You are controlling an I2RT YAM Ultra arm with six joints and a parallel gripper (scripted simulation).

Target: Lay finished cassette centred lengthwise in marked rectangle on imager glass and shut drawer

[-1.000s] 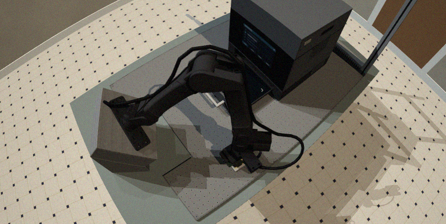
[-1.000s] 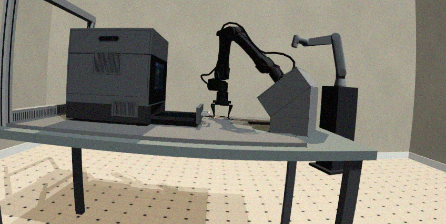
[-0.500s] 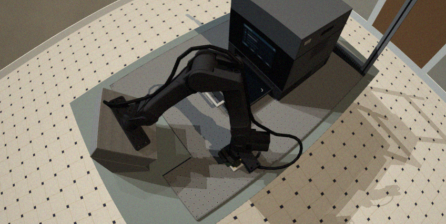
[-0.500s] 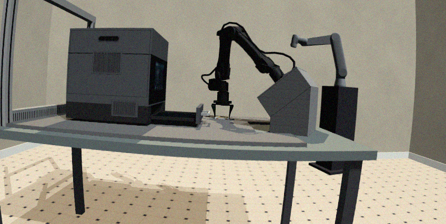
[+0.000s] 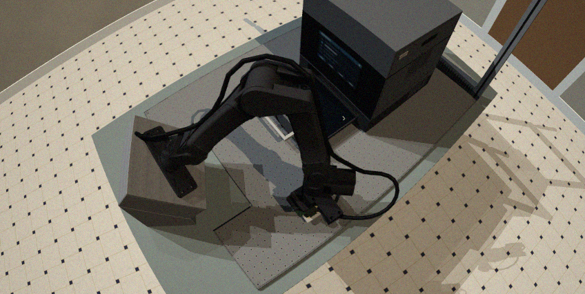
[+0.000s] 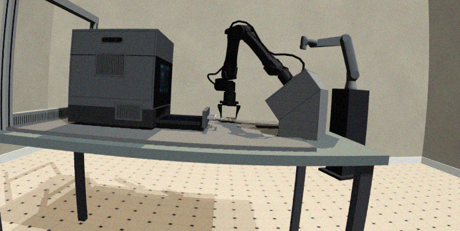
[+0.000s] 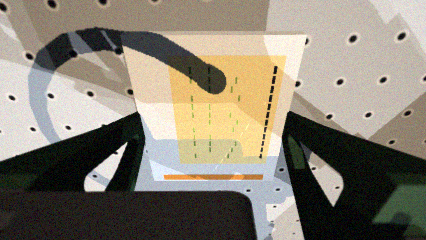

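Now: the drawer 28 cm ahead of my hand, 19 cm to the left of it and 2 cm above it. Round my hand: cassette: 1 cm below.
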